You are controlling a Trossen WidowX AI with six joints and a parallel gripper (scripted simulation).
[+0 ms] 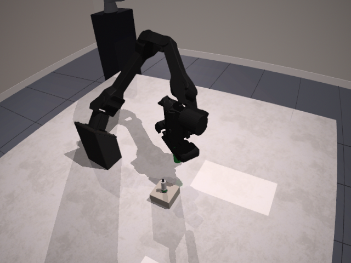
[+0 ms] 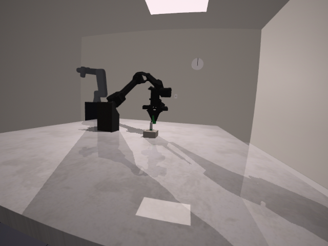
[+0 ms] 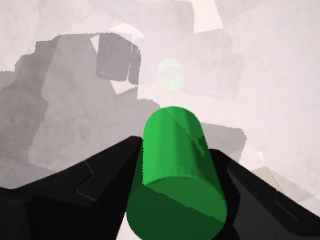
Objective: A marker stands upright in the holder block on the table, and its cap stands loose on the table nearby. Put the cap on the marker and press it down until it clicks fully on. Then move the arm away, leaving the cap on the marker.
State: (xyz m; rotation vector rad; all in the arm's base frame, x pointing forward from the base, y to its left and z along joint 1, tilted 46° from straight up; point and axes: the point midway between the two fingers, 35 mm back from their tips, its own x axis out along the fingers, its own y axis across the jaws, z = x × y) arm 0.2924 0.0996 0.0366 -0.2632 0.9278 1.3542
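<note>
Now: gripper tip 110 mm to the left of the holder block, 60 mm above it and 30 mm short of it. From my gripper tip the other things lie so: green cap: 10 mm above.
</note>
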